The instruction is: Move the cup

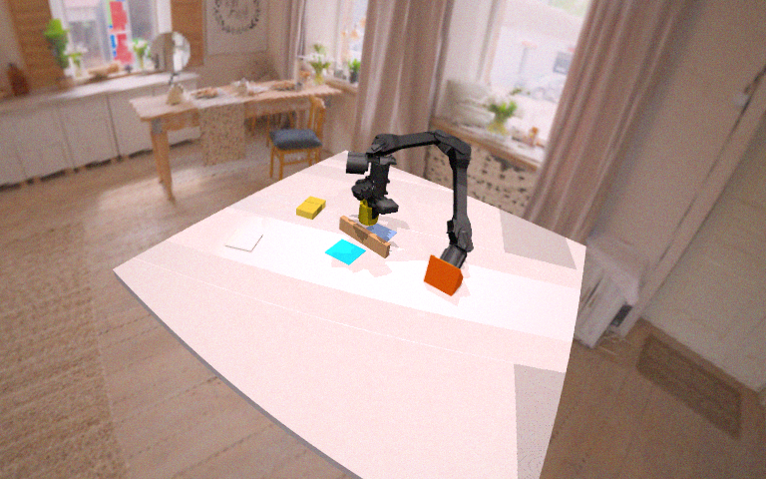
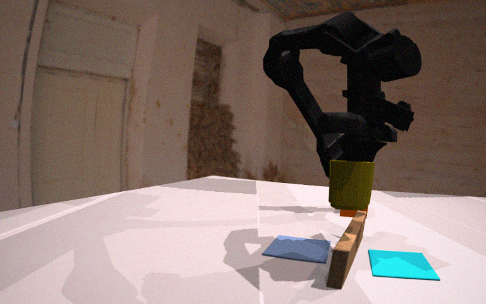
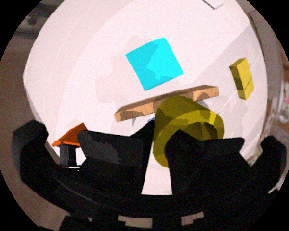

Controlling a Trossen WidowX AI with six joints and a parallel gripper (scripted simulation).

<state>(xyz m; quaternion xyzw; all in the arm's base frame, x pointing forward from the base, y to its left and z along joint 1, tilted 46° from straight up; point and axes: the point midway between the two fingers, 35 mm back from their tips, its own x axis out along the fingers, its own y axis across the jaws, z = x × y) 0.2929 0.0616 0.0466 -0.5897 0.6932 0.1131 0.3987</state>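
Right now the cyan pad is 120 mm below my gripper tip, 90 mm to the left of it and 30 mm ahead of it. From my gripper tip the other things lie so: wooden bar: 100 mm below, 30 mm ahead; pale blue pad: 120 mm below, 80 mm to the right, 20 mm ahead; yellow cup: 20 mm ahead, 10 mm to the right.
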